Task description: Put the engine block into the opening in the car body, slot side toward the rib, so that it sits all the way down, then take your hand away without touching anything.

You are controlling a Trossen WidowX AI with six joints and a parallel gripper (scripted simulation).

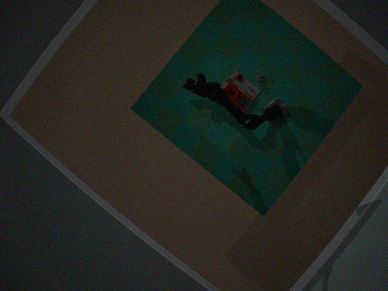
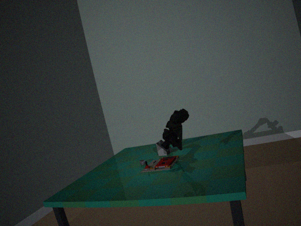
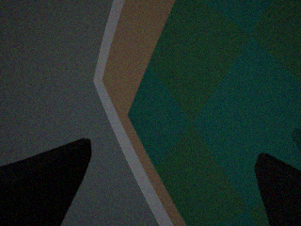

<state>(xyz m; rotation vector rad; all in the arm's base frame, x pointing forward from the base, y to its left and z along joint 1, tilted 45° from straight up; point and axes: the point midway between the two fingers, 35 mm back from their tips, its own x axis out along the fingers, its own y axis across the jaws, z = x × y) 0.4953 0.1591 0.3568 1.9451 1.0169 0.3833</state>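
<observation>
My gripper tip is now 270 mm past the engine block, 490 mm to the left of it and 180 mm above it. The rest, counted from my gripper tip: base plate: 220 mm behind, 290 mm to the right, 180 mm below; dark upright peg: 160 mm behind, 380 mm to the right, 160 mm below.
</observation>
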